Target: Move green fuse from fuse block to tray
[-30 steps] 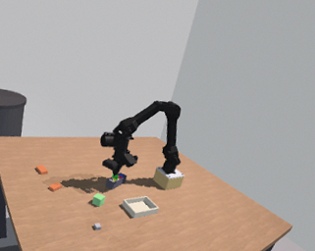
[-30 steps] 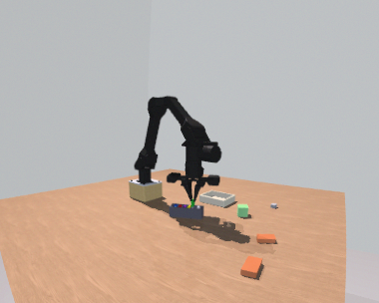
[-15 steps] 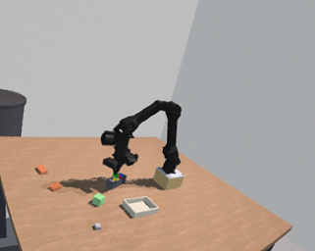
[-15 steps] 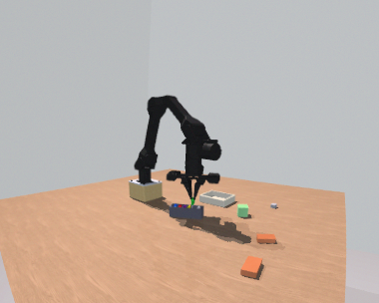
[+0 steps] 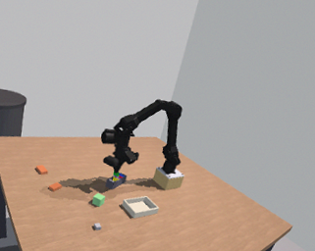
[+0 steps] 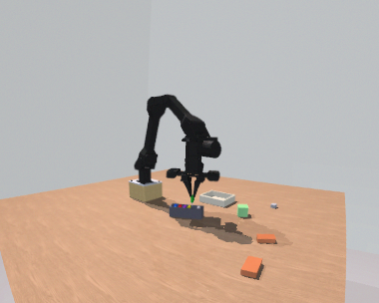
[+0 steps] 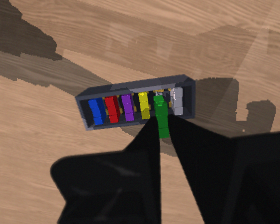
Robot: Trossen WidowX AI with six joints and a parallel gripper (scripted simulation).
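Now: gripper tip 20 cm to the right of the white tray, 7 cm above it and 6 cm past it. Round my gripper tip: green fuse 1 cm below; then green cube 15 cm to the left, 12 cm ahead, 6 cm below; then small grey cube 31 cm to the left, 17 cm ahead, 7 cm below.
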